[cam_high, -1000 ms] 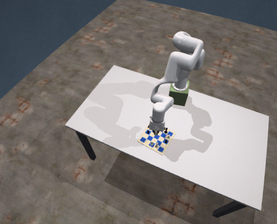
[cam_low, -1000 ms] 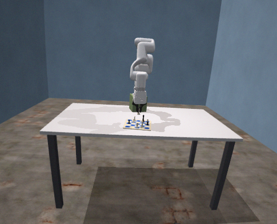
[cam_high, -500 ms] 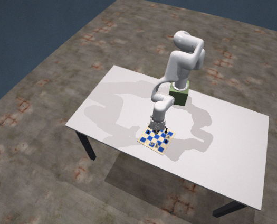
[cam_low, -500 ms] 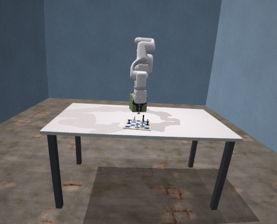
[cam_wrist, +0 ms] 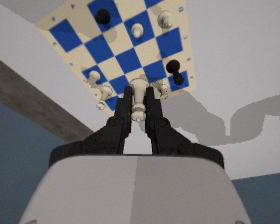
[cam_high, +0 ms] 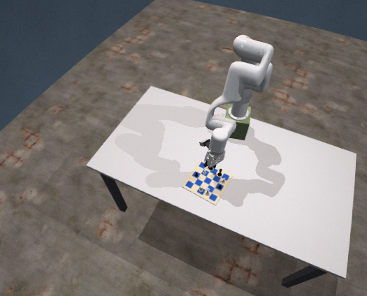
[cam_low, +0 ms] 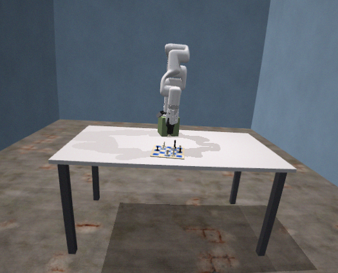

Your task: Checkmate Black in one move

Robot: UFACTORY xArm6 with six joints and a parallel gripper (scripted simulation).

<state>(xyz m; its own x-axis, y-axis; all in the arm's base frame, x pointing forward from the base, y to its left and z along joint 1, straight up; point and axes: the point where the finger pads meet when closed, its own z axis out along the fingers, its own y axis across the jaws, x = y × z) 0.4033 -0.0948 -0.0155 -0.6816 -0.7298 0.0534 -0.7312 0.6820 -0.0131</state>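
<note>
Now: the tall black piece 110 mm below my hand, 50 mm to the left of it and 40 mm behind it. The rest, counted from my hand: cream chessboard: 140 mm below, 20 mm ahead, 10 mm to the right.
</note>
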